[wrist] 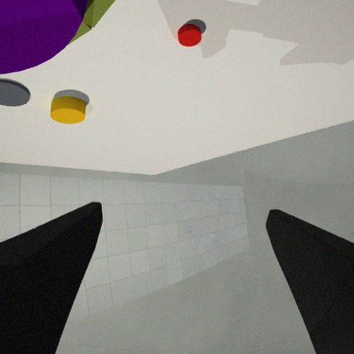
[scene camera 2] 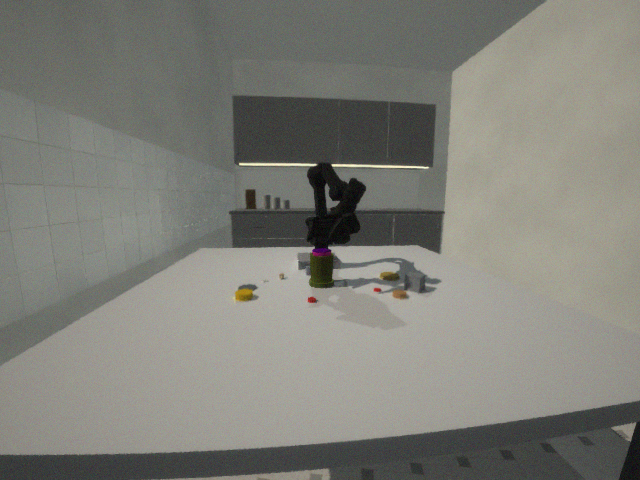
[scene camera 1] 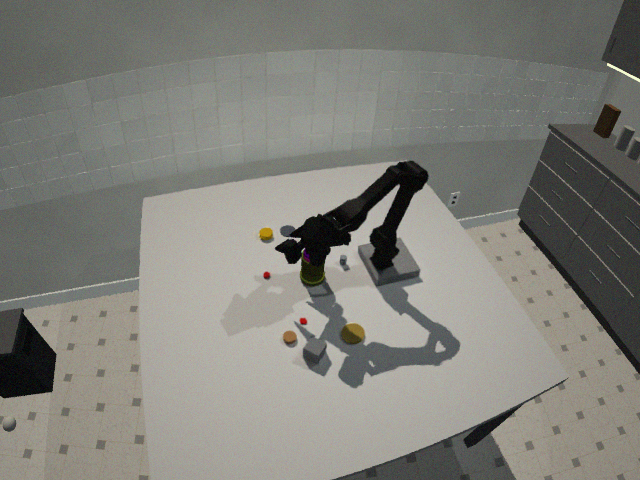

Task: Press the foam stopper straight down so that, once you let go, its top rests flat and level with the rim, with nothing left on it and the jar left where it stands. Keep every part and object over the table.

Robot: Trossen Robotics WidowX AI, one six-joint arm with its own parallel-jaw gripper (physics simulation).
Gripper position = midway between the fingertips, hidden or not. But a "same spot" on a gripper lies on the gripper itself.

my gripper: wrist; scene camera 2; scene camera 1 283, 242
same spot on my gripper: (wrist: 50, 260) = (scene camera 2: 315, 234)
